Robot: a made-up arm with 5 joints.
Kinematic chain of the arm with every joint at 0, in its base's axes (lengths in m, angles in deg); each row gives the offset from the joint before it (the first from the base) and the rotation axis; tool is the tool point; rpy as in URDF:
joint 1: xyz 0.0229 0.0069 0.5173 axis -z
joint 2: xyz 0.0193 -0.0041 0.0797 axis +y
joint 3: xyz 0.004 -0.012 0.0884 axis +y
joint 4: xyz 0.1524 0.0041 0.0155 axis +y
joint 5: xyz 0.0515 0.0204 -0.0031 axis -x
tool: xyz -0.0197 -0.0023 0.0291 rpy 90 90 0
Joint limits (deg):
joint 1: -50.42..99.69
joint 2: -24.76..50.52
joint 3: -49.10..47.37
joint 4: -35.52..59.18
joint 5: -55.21..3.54
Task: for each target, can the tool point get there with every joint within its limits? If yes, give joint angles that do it. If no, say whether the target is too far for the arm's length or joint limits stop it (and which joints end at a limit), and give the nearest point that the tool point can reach.
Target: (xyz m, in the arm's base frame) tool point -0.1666 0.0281 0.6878
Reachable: no: joint limits stop it (at a limit: joint 1, joint 2, joint 4, joint 5) | nearest point -0.0194 -0.1409 0.7378 | short by 0.230 m
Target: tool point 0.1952 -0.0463 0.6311
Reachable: yes | joints 13.55 -15.63 33.51 45.20 -38.05
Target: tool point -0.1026 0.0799 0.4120
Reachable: no: joint limits stop it (at a limit: joint 1, joint 2, joint 3, joint 4, joint 5) | nearest point 0.0585 0.0623 0.4606 | short by 0.169 m
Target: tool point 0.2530 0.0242 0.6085
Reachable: yes | joints -4.24 18.59 11.16 20.98 -11.72
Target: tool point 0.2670 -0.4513 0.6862
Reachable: no: too far | nearest point 0.1564 -0.2437 0.6655 | short by 0.236 m
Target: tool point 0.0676 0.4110 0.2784
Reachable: no: too far | nearest point 0.1433 0.1649 0.4888 | short by 0.333 m
